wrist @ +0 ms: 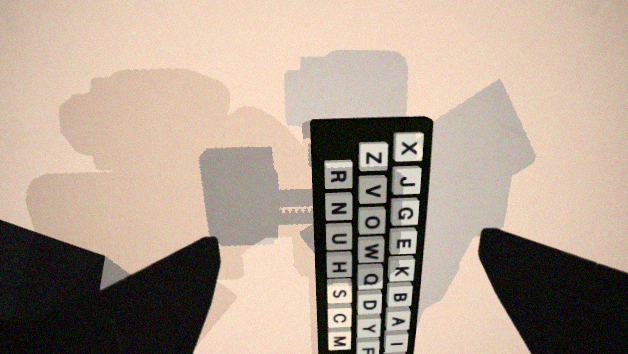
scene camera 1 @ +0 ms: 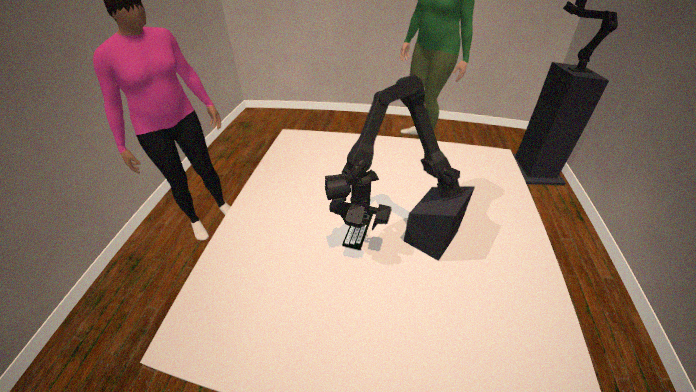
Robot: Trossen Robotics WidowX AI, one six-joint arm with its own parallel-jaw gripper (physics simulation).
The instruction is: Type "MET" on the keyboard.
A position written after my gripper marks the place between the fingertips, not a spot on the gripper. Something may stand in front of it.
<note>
I see my gripper (scene camera 1: 359, 226) and a black keyboard (wrist: 370, 176).
My gripper also shows in the wrist view (wrist: 350, 246).
</note>
